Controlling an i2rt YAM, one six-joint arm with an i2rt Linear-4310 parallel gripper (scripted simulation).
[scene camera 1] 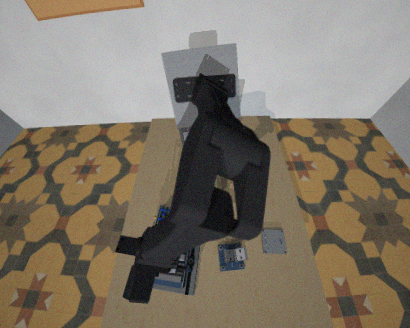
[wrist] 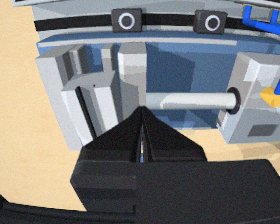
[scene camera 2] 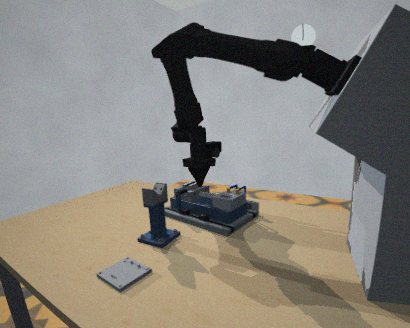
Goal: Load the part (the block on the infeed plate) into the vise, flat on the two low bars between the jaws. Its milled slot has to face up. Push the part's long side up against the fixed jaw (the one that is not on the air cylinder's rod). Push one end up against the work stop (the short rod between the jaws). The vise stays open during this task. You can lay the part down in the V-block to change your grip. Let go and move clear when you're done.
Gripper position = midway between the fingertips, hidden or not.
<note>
I see my gripper [scene camera 2: 200, 186], a moving jaw [wrist: 132, 57] and an air cylinder rod [wrist: 154, 101].
My gripper also shows in the wrist view [wrist: 142, 112].
</note>
